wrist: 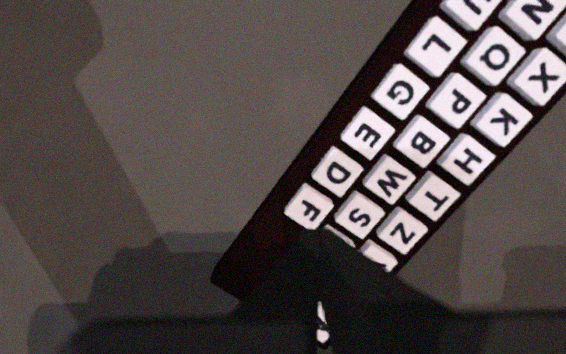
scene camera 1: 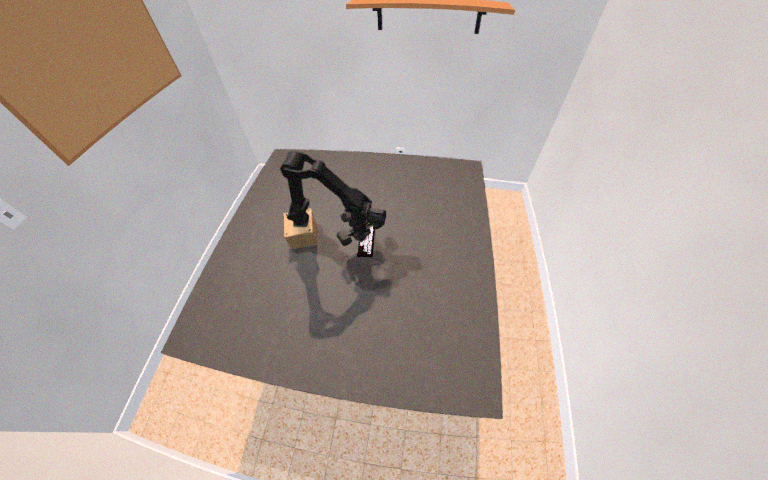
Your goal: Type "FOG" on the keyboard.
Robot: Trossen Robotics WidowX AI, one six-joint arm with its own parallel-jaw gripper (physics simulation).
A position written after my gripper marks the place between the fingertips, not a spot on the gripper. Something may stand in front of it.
Note:
I see my gripper (wrist: 314, 241) and a keyboard (wrist: 393, 183).

